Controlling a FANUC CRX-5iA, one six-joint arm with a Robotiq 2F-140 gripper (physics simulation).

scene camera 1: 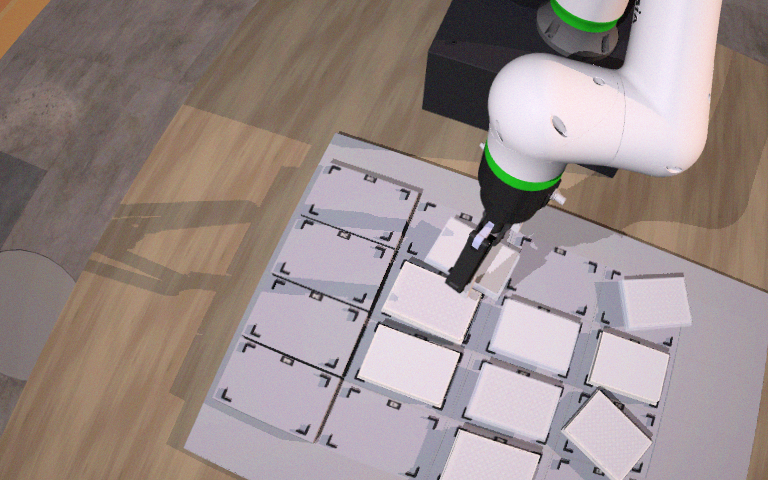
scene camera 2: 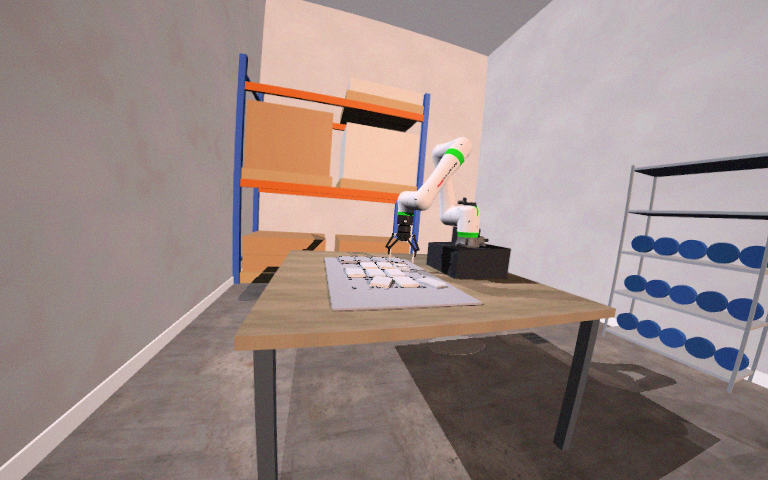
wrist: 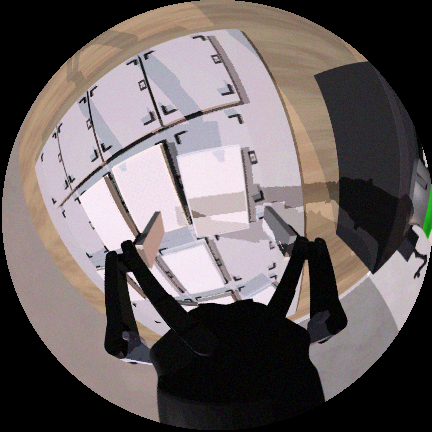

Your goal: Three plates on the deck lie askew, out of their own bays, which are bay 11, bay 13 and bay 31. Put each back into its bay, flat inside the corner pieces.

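Places are measured from the arm's base along level axes (x ahead, y right, z down), in metres.
Pixels of known places: gripper, fingertip midpoint: (scene camera 1: 485, 257) (scene camera 2: 401, 261) (wrist: 213, 218); arm's base, origin of the base link: (scene camera 1: 576, 29) (scene camera 2: 467, 246).
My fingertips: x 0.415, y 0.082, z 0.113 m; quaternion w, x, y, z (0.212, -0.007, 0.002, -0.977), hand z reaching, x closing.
For each thing: its top centre in the pictures, then the offset to it from my fingertips. Level surfaces: height alone.
- deck, its level: dz +0.046 m
- white plate, middle of its top: (wrist: 216, 195) (scene camera 1: 474, 255) (scene camera 2: 401, 265) dz +0.029, dx -0.014, dy +0.016 m
- second askew plate, middle of its top: (scene camera 1: 658, 301) (wrist: 267, 301) (scene camera 2: 430, 280) dz +0.030, dx -0.011, dy -0.303 m
- third askew plate, middle of its top: (scene camera 1: 609, 436) (wrist: 181, 314) (scene camera 2: 381, 280) dz +0.032, dx +0.221, dy -0.249 m
My gripper (scene camera 1: 485, 258) (scene camera 2: 401, 255) (wrist: 213, 218) is open and empty above the deck (scene camera 1: 719, 362) (scene camera 2: 368, 300). Below it, a white plate (scene camera 1: 445, 246) (wrist: 212, 175) lies shifted and slightly turned against its bay's corner pieces; a finger partly hides it in scene camera 1. A second askew plate (scene camera 1: 656, 300) (scene camera 2: 433, 282) lies at the deck's right, off to one side of its corners, its left edge apparently raised. A third askew plate (scene camera 1: 608, 433) (scene camera 2: 381, 281) is turned strongly across its bay at the lower right. Bay numbers are not readable.
Several white plates sit squarely in bays, among them one (scene camera 1: 433, 300) (wrist: 150, 187) beside the plate under my gripper and another (scene camera 1: 535, 335). Low corner pieces mark bays with no plate at the deck's left. The black robot base (scene camera 1: 458, 73) (scene camera 2: 481, 263) stands behind the deck.
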